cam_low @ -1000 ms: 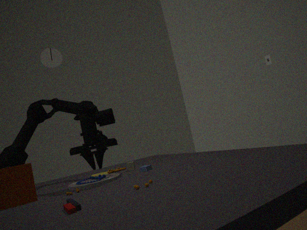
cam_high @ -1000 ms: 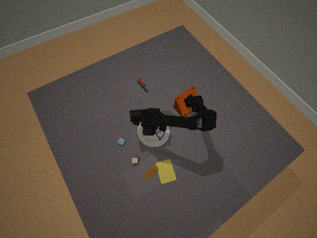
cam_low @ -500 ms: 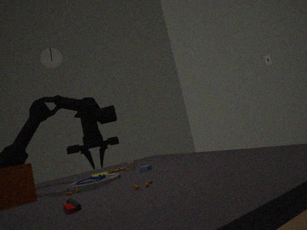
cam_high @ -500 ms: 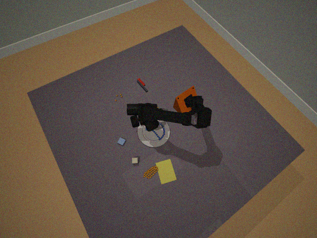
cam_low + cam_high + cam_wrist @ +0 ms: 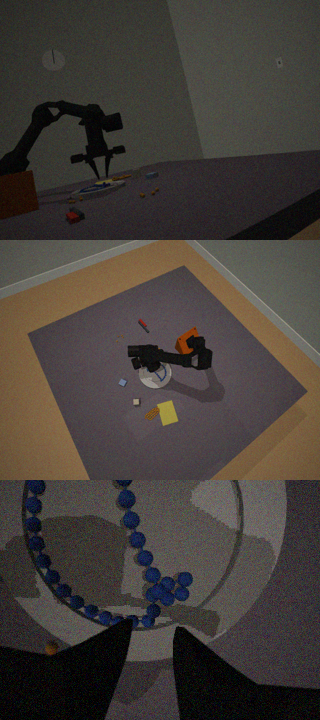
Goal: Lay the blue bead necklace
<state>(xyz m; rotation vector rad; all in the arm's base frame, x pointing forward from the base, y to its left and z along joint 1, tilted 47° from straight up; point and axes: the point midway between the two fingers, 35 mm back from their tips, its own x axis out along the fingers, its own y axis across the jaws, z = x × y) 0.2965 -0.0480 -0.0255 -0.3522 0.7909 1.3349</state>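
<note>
Now: gripper tip 5 cm to the right of the round white bead board, 3 cm above it and 1 cm past it. From my gripper tip the other things lie so: cream cube (19 cm ahead, 13 cm to the left, 3 cm below); then yellow sheet (28 cm to the left, 9 cm ahead, 4 cm below); then light blue cube (18 cm ahead, 3 cm below, 2 cm to the right).
</note>
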